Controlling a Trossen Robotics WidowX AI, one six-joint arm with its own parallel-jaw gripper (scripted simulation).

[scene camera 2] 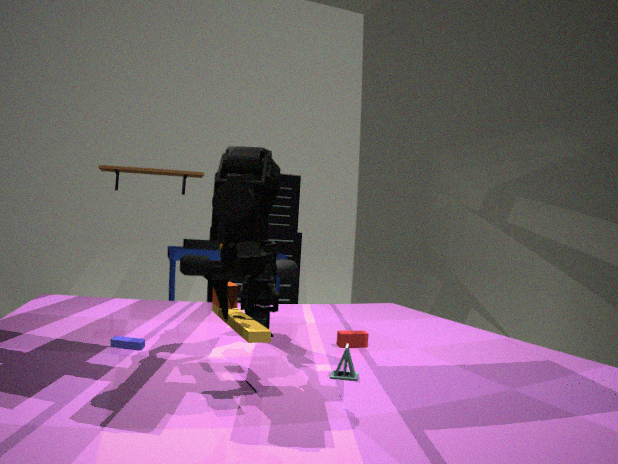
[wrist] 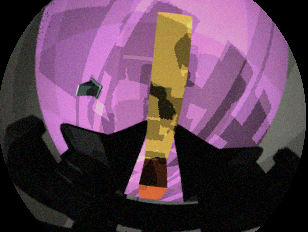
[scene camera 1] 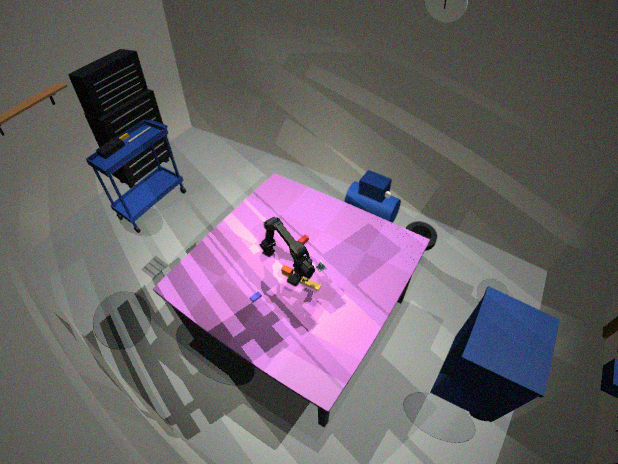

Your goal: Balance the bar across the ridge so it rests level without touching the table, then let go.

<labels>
My gripper (scene camera 2: 236, 318) carries a yellow bar (scene camera 2: 251, 331).
</labels>
